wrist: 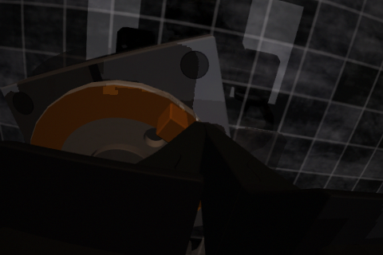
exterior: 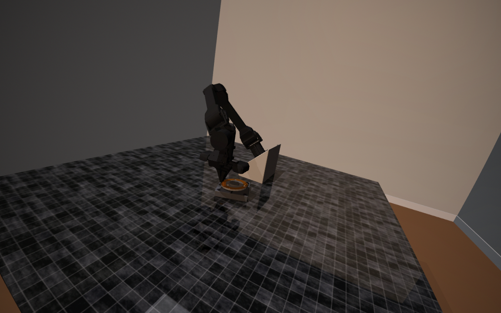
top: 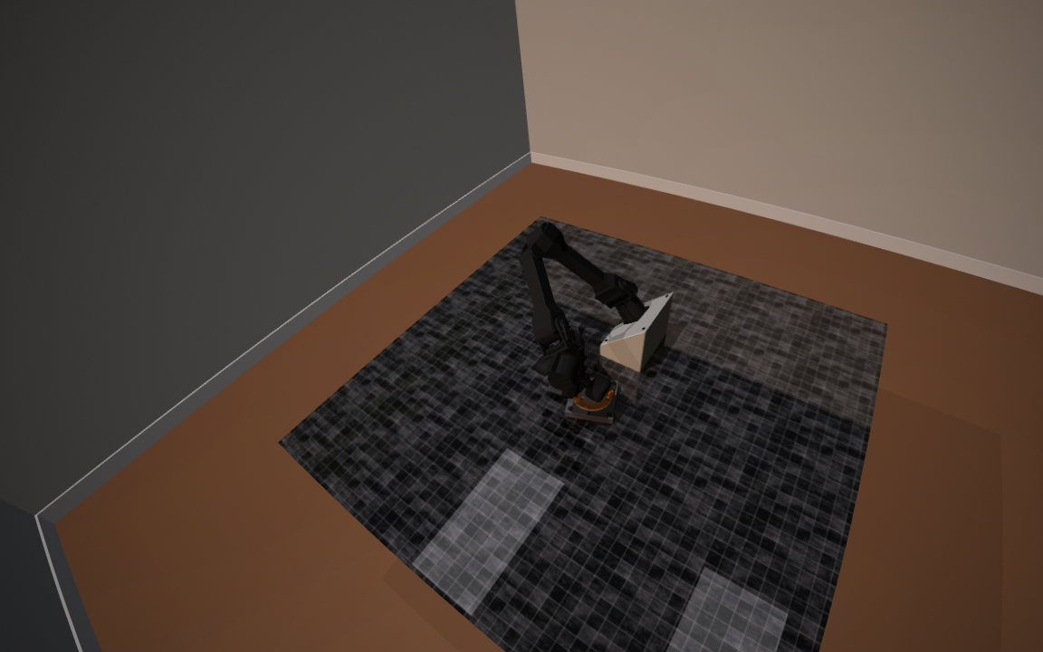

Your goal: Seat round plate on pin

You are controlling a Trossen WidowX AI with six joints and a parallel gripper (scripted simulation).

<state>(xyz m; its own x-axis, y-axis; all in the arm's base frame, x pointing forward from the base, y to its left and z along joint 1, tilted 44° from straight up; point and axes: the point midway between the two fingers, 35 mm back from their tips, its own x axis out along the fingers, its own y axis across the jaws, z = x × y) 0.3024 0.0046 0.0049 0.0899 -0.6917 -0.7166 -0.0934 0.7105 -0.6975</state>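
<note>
Now: the grey square base 40 mm behind my gripper tip, 30 mm to the left of it and 20 mm below it.
</note>
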